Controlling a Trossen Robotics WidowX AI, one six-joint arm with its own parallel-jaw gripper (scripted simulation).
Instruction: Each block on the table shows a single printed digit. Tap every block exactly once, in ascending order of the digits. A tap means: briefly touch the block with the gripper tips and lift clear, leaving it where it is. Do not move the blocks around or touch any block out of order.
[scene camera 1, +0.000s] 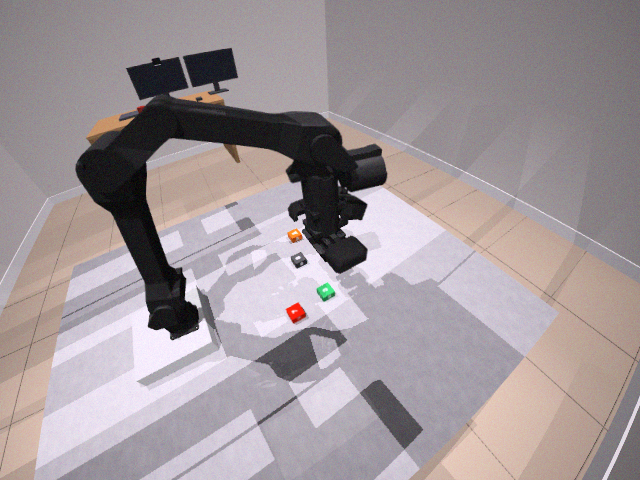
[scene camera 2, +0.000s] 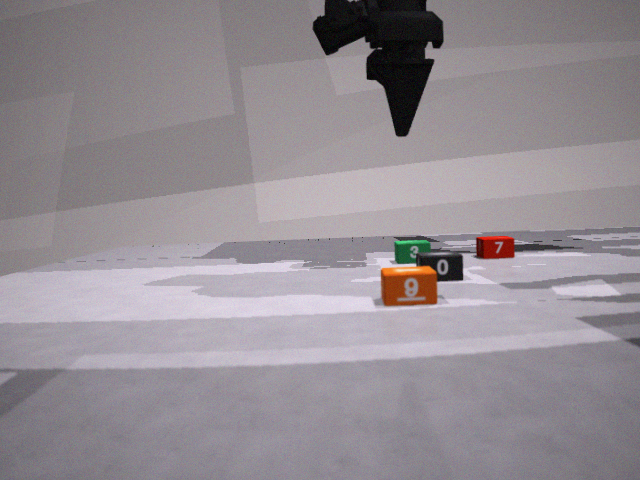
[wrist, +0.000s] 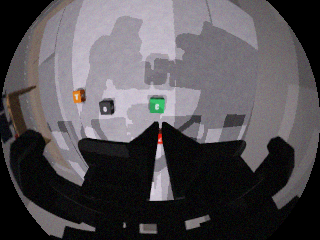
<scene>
The gripper (scene camera 2: 402, 136) is shut and holds nothing. Further things: a black block (scene camera 2: 449, 265) and a red block (scene camera 2: 493, 247).
The gripper also shows in scene camera 1 (scene camera 1: 326, 259) and in the wrist view (wrist: 159, 125).
</scene>
